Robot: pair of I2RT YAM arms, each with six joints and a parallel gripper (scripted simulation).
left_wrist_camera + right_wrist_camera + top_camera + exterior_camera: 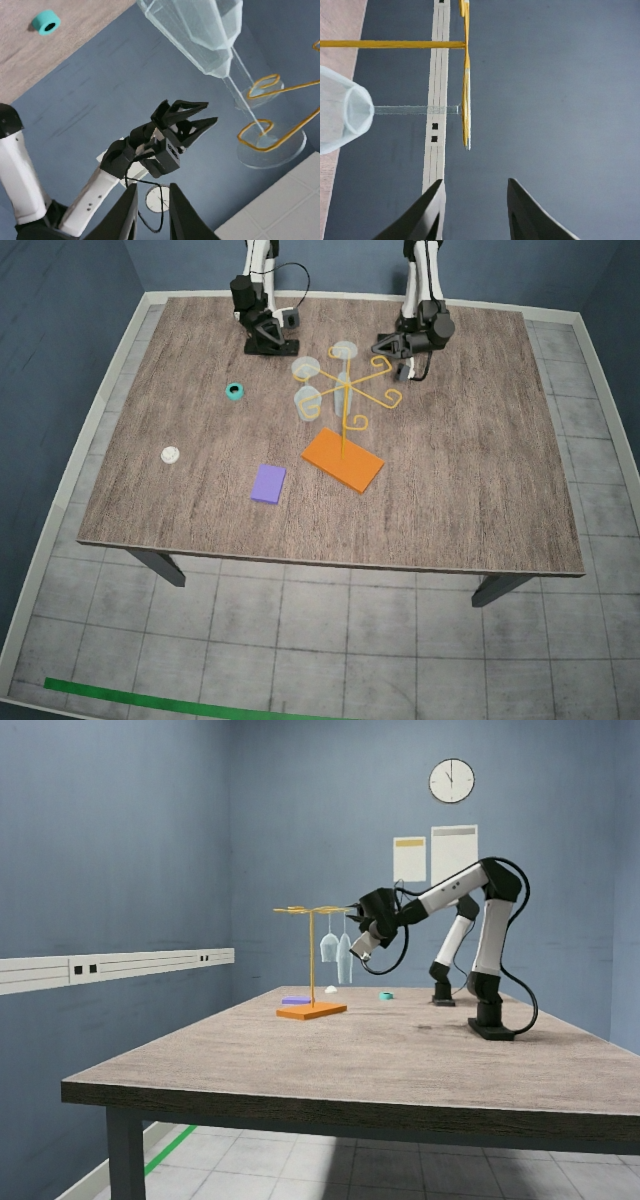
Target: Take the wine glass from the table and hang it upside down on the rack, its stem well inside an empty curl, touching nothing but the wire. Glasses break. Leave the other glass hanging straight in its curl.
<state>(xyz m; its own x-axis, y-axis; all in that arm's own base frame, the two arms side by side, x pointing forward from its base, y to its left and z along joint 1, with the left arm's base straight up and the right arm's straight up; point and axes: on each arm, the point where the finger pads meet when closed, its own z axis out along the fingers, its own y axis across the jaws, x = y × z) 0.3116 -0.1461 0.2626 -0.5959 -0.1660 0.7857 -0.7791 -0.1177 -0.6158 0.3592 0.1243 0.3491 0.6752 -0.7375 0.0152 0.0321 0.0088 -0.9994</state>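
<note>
The narrow glass is 80 mm ahead of my left hand, 90 mm to the right of it and 20 mm below it. Also, from my left hand: white round piece (150 mm ahead, 640 mm to the right, 260 mm below); then yellow wire rack (200 mm ahead, 90 mm to the right, 90 mm below).
</note>
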